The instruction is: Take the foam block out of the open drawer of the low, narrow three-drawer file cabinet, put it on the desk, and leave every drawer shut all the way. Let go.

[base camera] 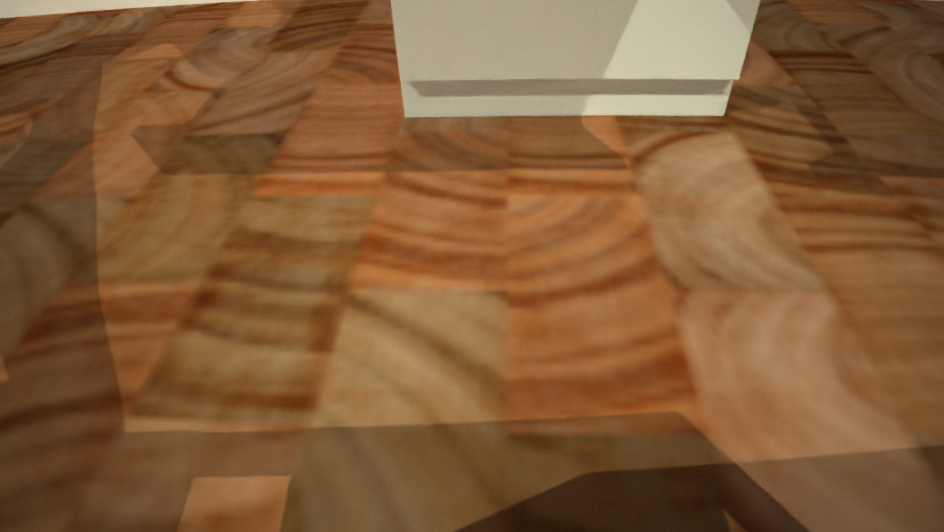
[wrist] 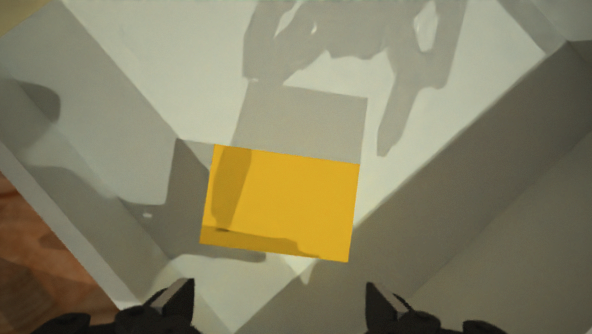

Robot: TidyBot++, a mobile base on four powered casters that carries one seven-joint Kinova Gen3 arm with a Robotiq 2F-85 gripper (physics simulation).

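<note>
The yellow foam block [wrist: 285,205] lies in the open drawer, near a corner, in the middle of the wrist view. The drawer [wrist: 440,155] has pale grey walls that run diagonally across the view. My gripper [wrist: 280,299] is open, with its two dark fingertips at the bottom edge of the wrist view. It is above the drawer, and the block shows between and beyond the fingertips, not held. The file cabinet [base camera: 528,46] shows its white lower front at the top of the base view; its upper part is out of view. The desk cannot be made out for certain.
The wooden floor [base camera: 436,231] [wrist: 40,250] spreads in front of the cabinet and shows past the drawer wall at the lower left of the wrist view. Shadows of the arm and gripper fall on the drawer bottom and the block. A pale strip runs along the base view's top left.
</note>
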